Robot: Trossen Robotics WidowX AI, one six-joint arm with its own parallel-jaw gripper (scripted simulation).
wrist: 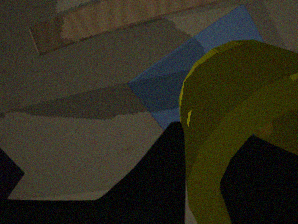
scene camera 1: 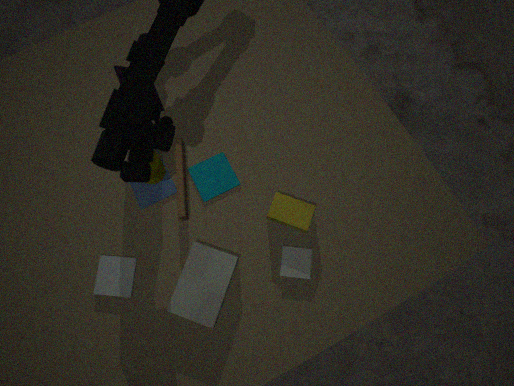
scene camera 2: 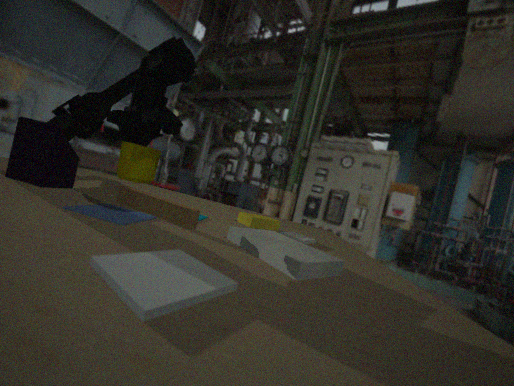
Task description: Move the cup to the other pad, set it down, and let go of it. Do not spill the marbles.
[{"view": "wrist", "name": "my gripper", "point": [193, 130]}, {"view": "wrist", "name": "blue pad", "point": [159, 87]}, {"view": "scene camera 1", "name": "my gripper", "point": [152, 157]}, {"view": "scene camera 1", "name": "yellow block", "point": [288, 211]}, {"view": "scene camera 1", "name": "blue pad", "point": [146, 194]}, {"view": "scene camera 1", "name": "cyan pad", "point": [213, 176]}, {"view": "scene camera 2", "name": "my gripper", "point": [131, 162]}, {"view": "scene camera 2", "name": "yellow cup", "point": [137, 163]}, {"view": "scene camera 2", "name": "blue pad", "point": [108, 212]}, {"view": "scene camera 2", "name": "low wooden bar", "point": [186, 217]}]
